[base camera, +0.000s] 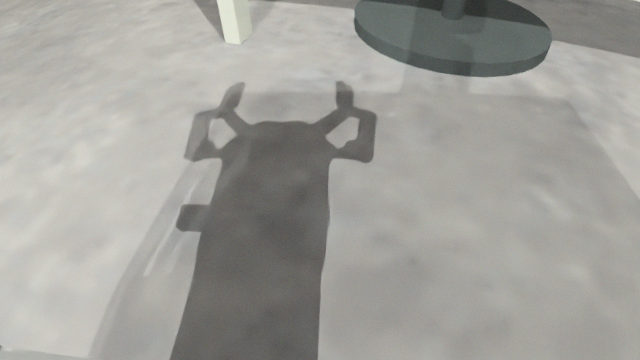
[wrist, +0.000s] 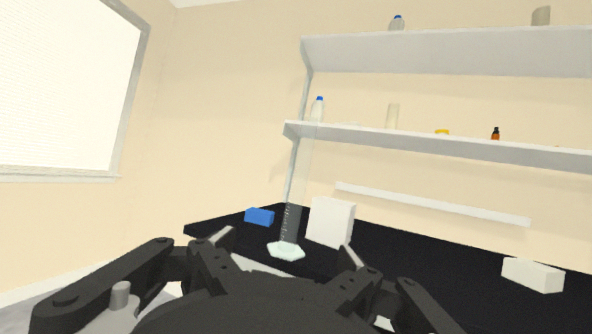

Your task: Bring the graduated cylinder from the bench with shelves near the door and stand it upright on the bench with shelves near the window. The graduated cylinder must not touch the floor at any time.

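Frame: origin at the arm's base, x back, y up, z left, level; centimetres.
Seen in the pictures: gripper, fingertip midpoint: [wrist: 286, 247].
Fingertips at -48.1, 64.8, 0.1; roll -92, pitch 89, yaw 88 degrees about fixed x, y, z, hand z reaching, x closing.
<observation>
Pixels of each thing's top centre, then the offset from my fingertips to it, as dx, dy, dz. "pt": a spot on its surface instead. Level surfaces: height alone.
- graduated cylinder, top centre: [wrist: 310, 119] -30.4, +20.4, -0.6
- bench with shelves, surface height: dy -13.1
- window, surface spot: [wrist: 65, 90] pt -95.3, +30.8, +155.8
- blue box, top centre: [wrist: 260, 210] -50.3, -9.1, +10.3
- pale leg, surface spot: [base camera: 235, 22] pt -35.3, -99.3, +20.4
- round dark stool base, top centre: [base camera: 451, 15] -44.6, -101.5, -28.2
The graduated cylinder [wrist: 292, 222] is clear, with white marks and a pale hexagonal foot. In the wrist view it stands upright on the black top of the bench with shelves [wrist: 400, 270], near the bench's left end. The window [wrist: 65, 90] is on the wall at the left. My gripper [wrist: 286, 247] is open and empty. It is drawn back from the cylinder, which shows beyond and between the spread fingertips, apart from them. The base camera shows the gripper's shadow on the floor, with its fingers spread.
A blue box [wrist: 259, 216] lies left of the cylinder and a white box [wrist: 330, 221] stands close on its right. Another white box [wrist: 533, 274] lies farther right. Bottles stand on the shelves [wrist: 425, 140]. In the base view are a pale leg [base camera: 235, 22] and a round dark stool base [base camera: 450, 45].
</observation>
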